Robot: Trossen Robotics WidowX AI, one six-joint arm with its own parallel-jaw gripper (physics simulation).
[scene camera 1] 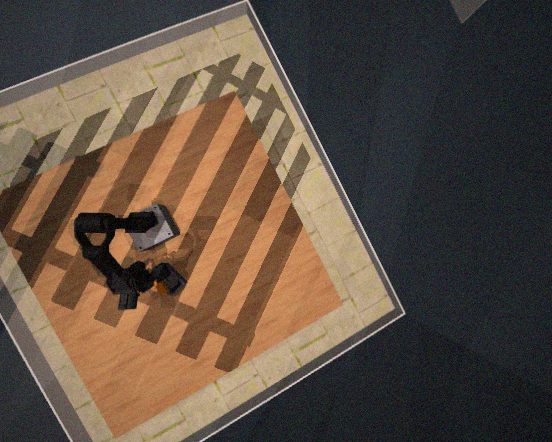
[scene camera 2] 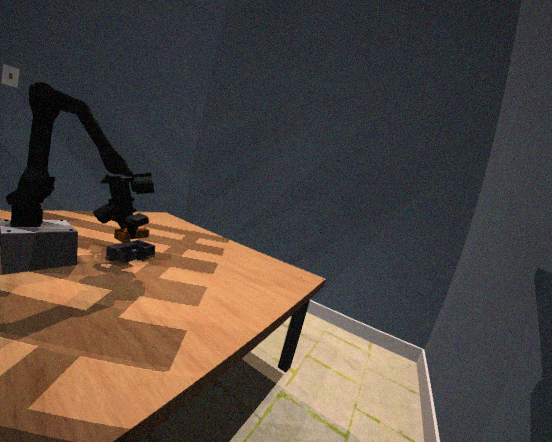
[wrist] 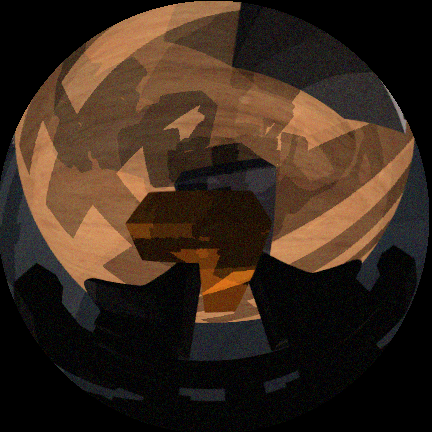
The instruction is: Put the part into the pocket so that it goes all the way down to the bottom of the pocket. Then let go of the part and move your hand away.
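Where they show: gripper, fingertip midpoint: [scene camera 1: 159, 280] [scene camera 2: 130, 237] [wrist: 221, 249]; arm's base at its link origin: [scene camera 1: 148, 220] [scene camera 2: 25, 224].
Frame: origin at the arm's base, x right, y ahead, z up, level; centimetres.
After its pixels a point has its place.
The orange part [scene camera 1: 161, 287] @[z -0.1, x 7.6, y 30.1 cm] [scene camera 2: 142, 233] @[z -1.3, x 9.6, y 30.8 cm] [wrist: 200, 215] @[z -0.5, x 10.5, y 22.5 cm] is an angular block with a stem, partly in shadow. My gripper [scene camera 2: 132, 233] @[z -2.9, x 8.6, y 27.0 cm] [wrist: 221, 249] @[z -2.9, x 8.6, y 27.0 cm] is shut on its stem; in the wrist view the stem runs between the two black fingers. The dark grey pocket block [scene camera 2: 131, 252] @[z -7.2, x 12.1, y 26.5 cm] [wrist: 260, 182] @[z -6.9, x 5.6, y 22.6 cm] stands on the table. In the scene camera 2 view the part hangs above the block, with a small gap between them. In the wrist view the part covers much of the block, and the pocket opening is mostly hidden. In the scene camera 1 view the hand largely hides the block.
The arm's grey base box [scene camera 1: 164, 234] @[z -0.3, x -3.3, y 8.7 cm] [scene camera 2: 40, 250] @[z -4.8, x 9.9, y 2.7 cm] stands on the wooden table [scene camera 1: 270, 280] @[z -10.4, x -37.9, y 52.1 cm] [scene camera 2: 240, 300] @[z -10.5, x 50.7, y 42.4 cm] near the pocket block. It also shows at the upper right of the wrist view. Striped shadows cross the table top. A table edge and leg show in the scene camera 2 view.
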